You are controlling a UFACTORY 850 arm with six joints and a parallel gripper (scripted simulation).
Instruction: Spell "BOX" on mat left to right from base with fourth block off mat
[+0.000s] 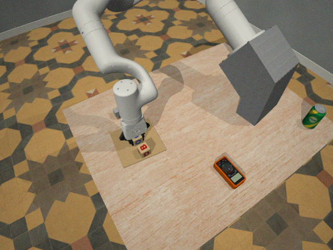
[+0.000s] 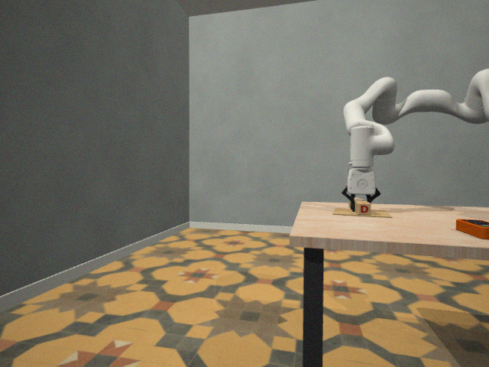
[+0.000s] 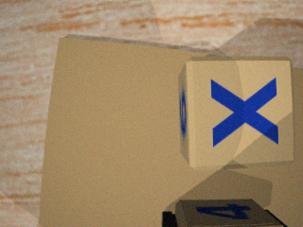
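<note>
Right now my hand is right at the O block. Also, from my hand: X block 10 mm behind, 70 mm to the right; then B block 10 mm ahead, 70 mm to the left; then tan mat 20 mm below.
</note>
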